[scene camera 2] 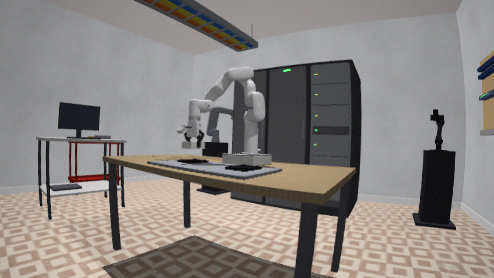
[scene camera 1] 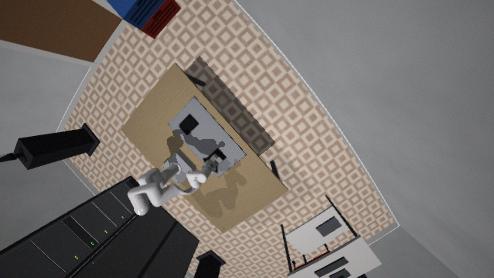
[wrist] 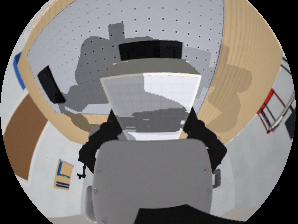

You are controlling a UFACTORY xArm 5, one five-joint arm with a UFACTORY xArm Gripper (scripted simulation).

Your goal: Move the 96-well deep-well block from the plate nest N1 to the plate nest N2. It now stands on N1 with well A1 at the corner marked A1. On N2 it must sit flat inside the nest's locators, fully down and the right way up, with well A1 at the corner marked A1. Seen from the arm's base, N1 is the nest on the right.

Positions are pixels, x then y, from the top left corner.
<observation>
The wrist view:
my gripper: 151, 104
deep-well block: 151, 98
black plate nest: 143, 49
</observation>
